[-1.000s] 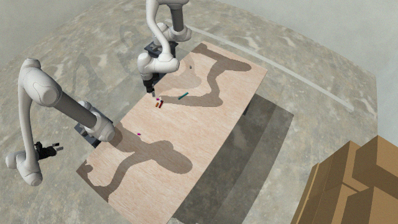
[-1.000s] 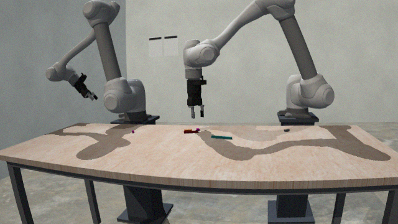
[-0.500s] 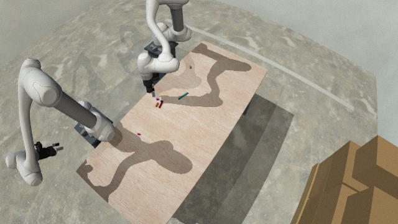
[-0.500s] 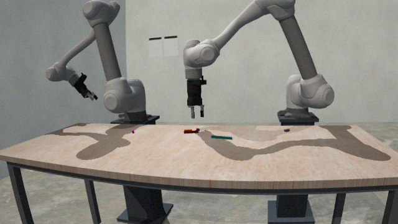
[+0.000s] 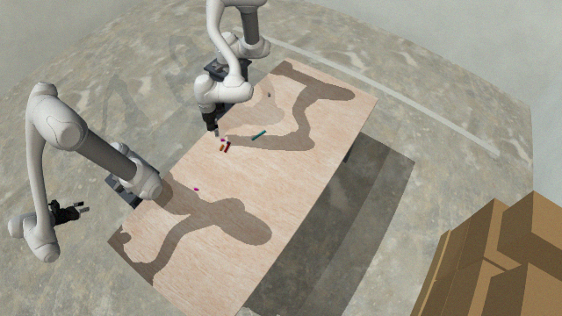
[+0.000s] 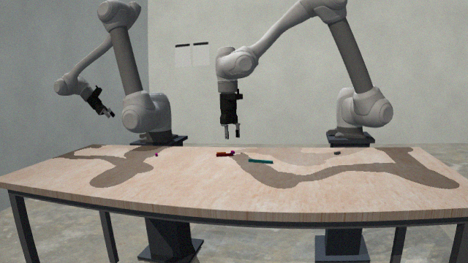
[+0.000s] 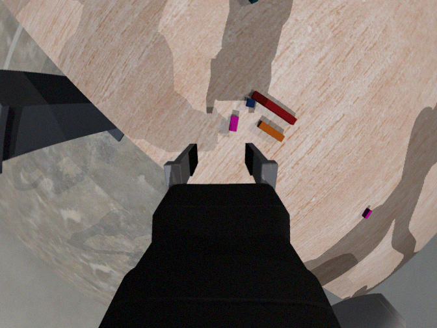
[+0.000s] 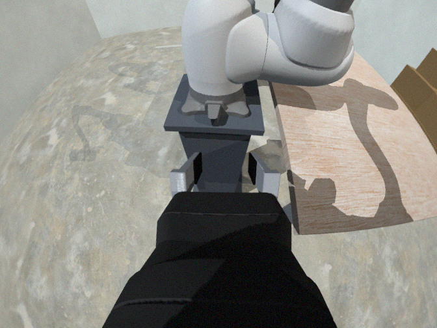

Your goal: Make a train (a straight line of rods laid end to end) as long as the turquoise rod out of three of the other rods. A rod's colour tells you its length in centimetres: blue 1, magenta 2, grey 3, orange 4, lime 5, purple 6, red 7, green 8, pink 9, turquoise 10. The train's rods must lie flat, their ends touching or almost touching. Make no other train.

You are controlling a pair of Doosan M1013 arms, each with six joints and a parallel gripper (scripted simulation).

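Now: the blue rod 7 cm ahead of my left hand and 8 cm below it. Also, from my left hand: turquoise rod (20 cm ahead, 13 cm to the left, 8 cm below); orange rod (6 cm ahead, 5 cm to the right, 8 cm below); red rod (8 cm ahead, 3 cm to the right, 8 cm below).
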